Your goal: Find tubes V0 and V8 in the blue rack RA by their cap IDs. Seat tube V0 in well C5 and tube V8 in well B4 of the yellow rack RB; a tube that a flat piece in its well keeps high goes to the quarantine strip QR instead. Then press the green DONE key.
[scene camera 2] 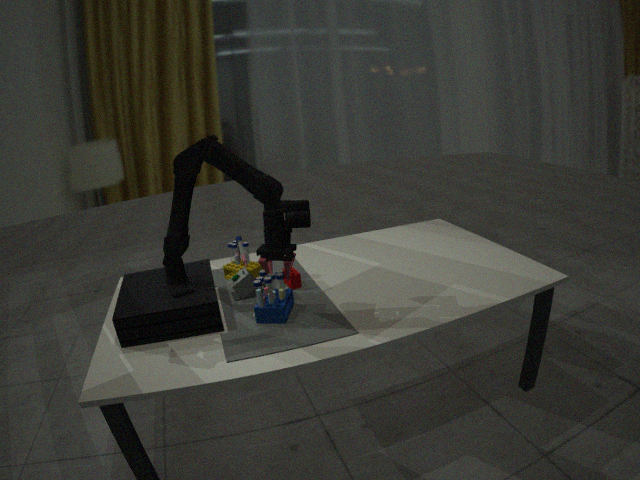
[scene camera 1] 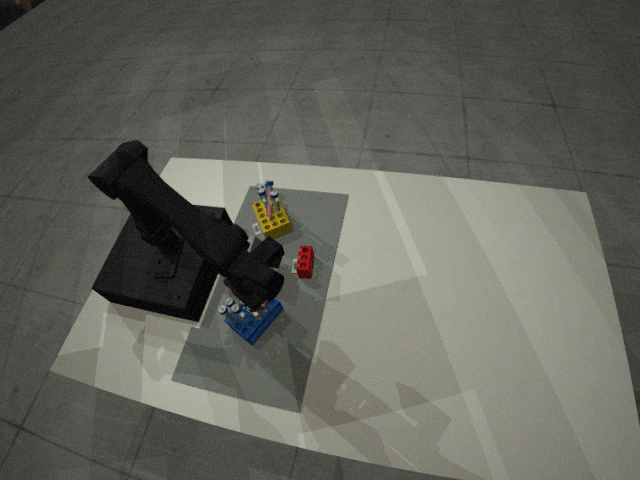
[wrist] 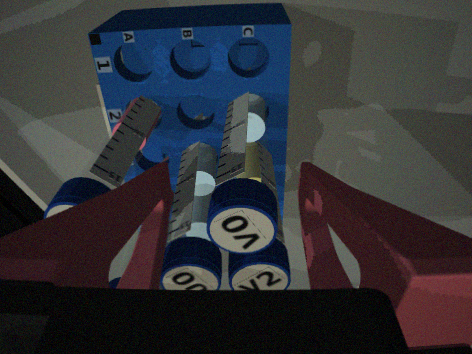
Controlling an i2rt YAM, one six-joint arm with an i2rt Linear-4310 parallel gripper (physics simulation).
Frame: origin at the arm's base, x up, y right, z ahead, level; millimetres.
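Seen in the pictures: gripper, fingertip midpoint: [scene camera 2: 279,280] [scene camera 1: 257,301] [wrist: 234,177]; arm's base, link origin: [scene camera 2: 178,282] [scene camera 1: 172,246].
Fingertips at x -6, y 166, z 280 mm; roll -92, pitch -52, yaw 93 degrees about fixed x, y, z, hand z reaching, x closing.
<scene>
Pixels of each thing's middle, then the offset from my fingertips to it. "spot": a spot on its surface instead. Level surfaces: height alone.
- blue rack RA, body centre: [wrist: 205,133] [scene camera 1: 254,314] [scene camera 2: 274,305] dx -71, dy +6, dz -28 mm
- wrist view tube V0, surface spot: [wrist: 242,227] spot: dx +30, dy -1, dz +5 mm
- yellow rack RB, body centre: [scene camera 1: 271,217] [scene camera 2: 243,271] dx -71, dy -317, dz -19 mm
- red quarantine strip QR, body centre: [scene camera 1: 305,262] [scene camera 2: 291,277] dx -71, dy -153, dz +99 mm
- green DONE key, surface spot: [scene camera 2: 235,277] spot: dx -27, dy -172, dz -87 mm
- V2, surface spot: [wrist: 260,267] spot: dx +30, dy +17, dz -1 mm
- tube, body centre: [wrist: 133,130] [scene camera 2: 266,289] dx -31, dy -29, dz -35 mm
- grey box, body centre: [scene camera 1: 249,253] [scene camera 2: 243,283] dx -54, dy -176, dz -63 mm
- grey mat, surface height: dx -96 mm
The blue rack RA [scene camera 1: 258,333] [scene camera 2: 271,315] [wrist: 159,42] holds several blue-capped tubes. In the wrist view tube V0 [wrist: 242,227] leans from well C2, its ID upside down. A cap reading V8 is not visible. My gripper [scene camera 2: 277,268] [wrist: 234,177] is open and empty above the rack; V0's cap shows between its fingers but is not gripped. The yellow rack RB [scene camera 1: 279,230] [scene camera 2: 227,271] holds several tubes at its far end. The red quarantine strip QR [scene camera 1: 305,263] [scene camera 2: 293,279] stands between the racks, towards the right. The green DONE key [scene camera 2: 235,277] is on a grey box.
Tubes U0 [wrist: 191,267] and V2 [wrist: 260,267] stand close to V0, and another tube [wrist: 125,140] leans from well A2. The grey box [scene camera 2: 246,290] stands near the yellow rack. The black arm base [scene camera 1: 155,268] [scene camera 2: 165,310] is beside the grey mat [scene camera 1: 289,361] [scene camera 2: 310,330].
</scene>
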